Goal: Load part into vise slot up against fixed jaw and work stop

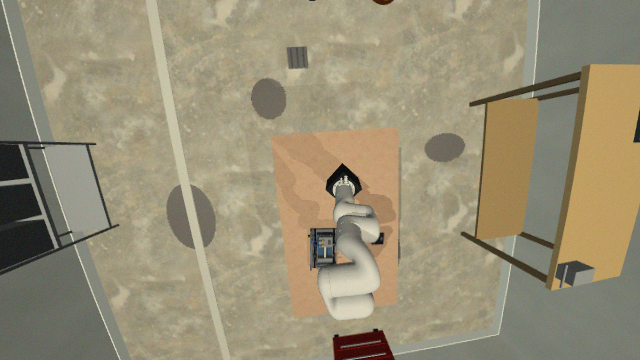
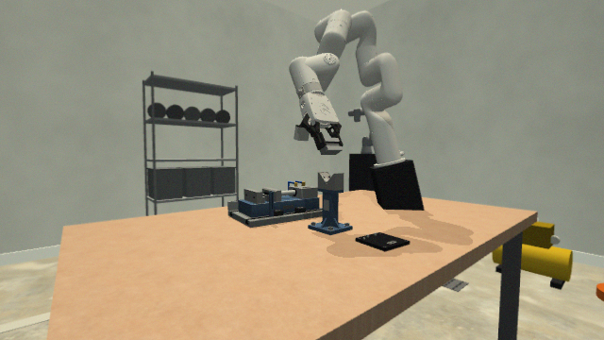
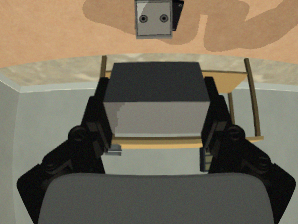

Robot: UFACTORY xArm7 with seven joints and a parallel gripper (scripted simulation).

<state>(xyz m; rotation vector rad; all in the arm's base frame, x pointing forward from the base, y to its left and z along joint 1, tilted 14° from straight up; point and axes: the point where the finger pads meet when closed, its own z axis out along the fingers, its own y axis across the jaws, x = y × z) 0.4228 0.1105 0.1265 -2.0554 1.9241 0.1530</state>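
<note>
My hand is 10 mm to the right of the grey block and 10 mm above it. From my hand the other things lie so: work stop (180 mm to the right, 160 mm below, 90 mm ahead); grey V-block (110 mm below, 30 mm to the left); cylinder rod (220 mm to the right, 170 mm below).
</note>
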